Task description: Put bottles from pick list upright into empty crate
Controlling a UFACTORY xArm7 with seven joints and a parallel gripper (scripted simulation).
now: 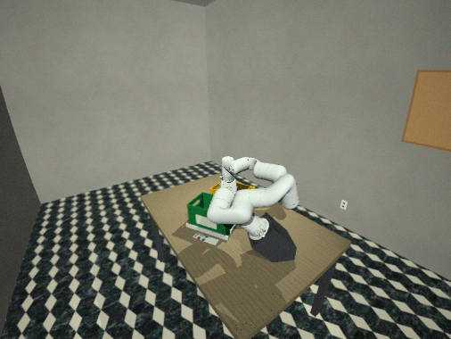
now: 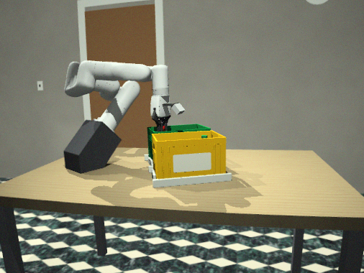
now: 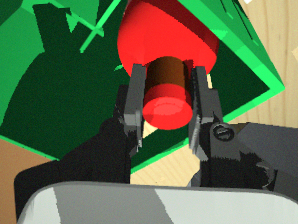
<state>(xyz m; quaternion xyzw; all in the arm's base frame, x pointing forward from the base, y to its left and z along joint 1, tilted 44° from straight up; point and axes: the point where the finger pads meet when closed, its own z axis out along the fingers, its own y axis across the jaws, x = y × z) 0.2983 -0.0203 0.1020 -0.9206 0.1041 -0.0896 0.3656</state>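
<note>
My gripper is now 130 mm short of the green-capped bottle, 190 mm to the left of it and 100 mm above it. From my hand the other things lie so: red bottle: 70 mm below; then green crate: 40 mm ahead, 90 mm to the left, 100 mm below; then yellow crate: 180 mm ahead, 100 mm to the right, 100 mm below.
</note>
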